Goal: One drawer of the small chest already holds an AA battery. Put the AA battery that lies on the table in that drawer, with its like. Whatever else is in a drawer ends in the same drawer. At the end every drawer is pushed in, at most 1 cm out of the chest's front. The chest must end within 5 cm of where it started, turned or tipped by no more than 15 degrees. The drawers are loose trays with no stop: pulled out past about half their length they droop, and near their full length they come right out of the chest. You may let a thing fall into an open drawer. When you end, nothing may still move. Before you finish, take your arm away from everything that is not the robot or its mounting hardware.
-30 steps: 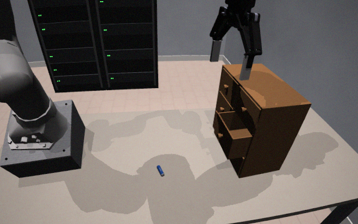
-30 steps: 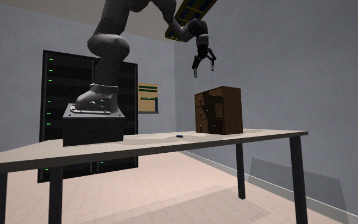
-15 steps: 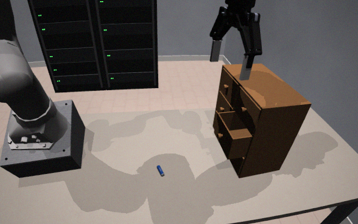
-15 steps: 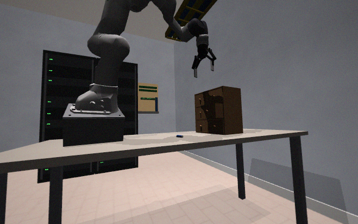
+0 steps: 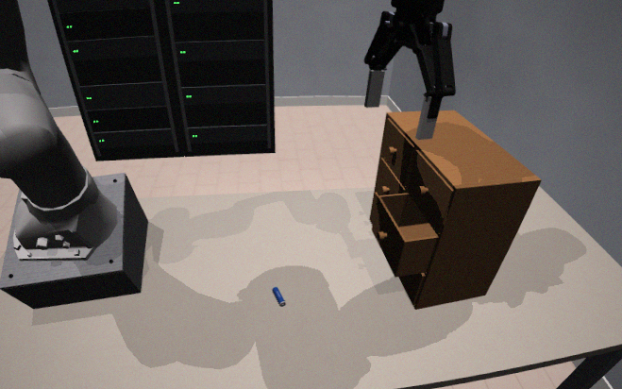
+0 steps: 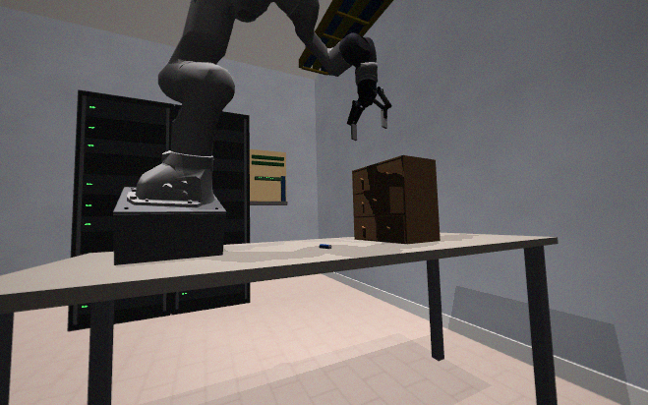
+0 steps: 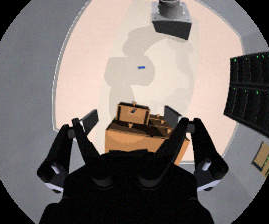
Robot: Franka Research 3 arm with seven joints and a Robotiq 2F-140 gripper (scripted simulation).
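Now: the blue AA battery 43 cm below my hand, 20 cm behind it and 3 cm to the left of it.
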